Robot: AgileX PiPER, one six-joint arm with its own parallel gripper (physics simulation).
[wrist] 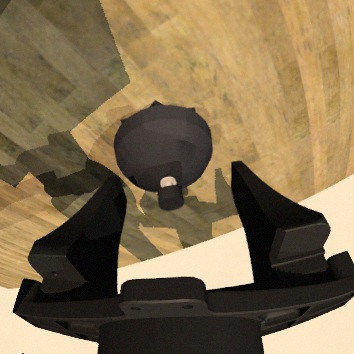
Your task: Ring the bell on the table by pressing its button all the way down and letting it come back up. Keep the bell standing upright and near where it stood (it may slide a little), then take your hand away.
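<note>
The bell is a dark, rounded dome on the wooden table, a little above the middle of the wrist view. Its button, a short dark cylinder with a light stem, sticks out at the dome's lower edge in the view. My gripper is open, with its two black fingers wide apart on either side of the button. Nothing is held between them. The fingertips appear apart from the button and the dome; their exact height over the bell cannot be told.
The wooden table carries a large dark shadow at the upper left and broken shadows around the bell and fingers. The table's edge runs across the lower part of the view, with a pale cream surface beyond it.
</note>
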